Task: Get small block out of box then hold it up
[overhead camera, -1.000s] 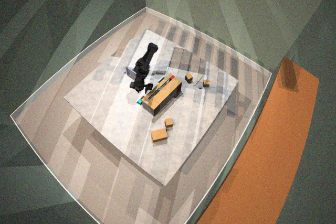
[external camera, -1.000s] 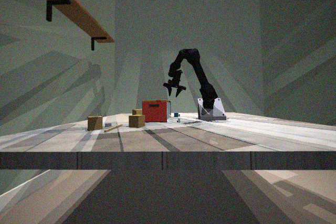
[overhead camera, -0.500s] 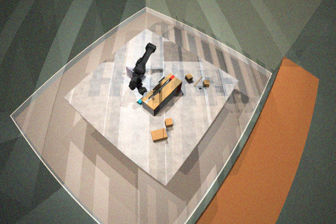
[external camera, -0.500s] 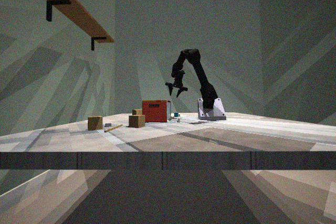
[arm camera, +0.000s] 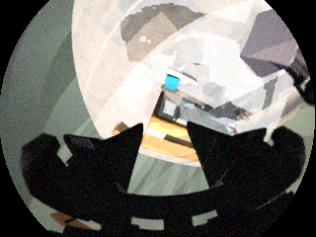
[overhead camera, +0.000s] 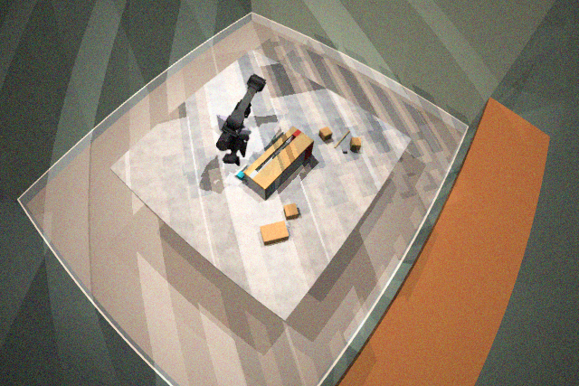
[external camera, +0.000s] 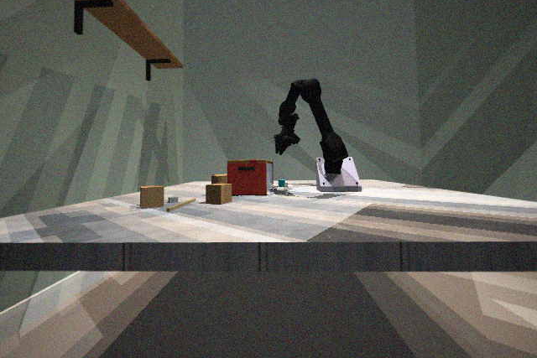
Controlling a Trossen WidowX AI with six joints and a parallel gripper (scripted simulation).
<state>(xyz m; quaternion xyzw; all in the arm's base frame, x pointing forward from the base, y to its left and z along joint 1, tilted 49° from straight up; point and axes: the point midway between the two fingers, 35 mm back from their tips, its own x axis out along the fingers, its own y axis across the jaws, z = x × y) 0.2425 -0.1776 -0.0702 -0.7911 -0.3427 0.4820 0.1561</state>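
Now: the teal block 1 cm behind my gripper tip, 1 cm to the right of it and 15 cm below it. Also, from my gripper tip: tan-topped box: 6 cm ahead, 18 cm to the left, 11 cm below; tan cube: 32 cm ahead, 2 cm to the left, 14 cm below; flat tan block: 33 cm ahead, 12 cm to the right, 14 cm below.
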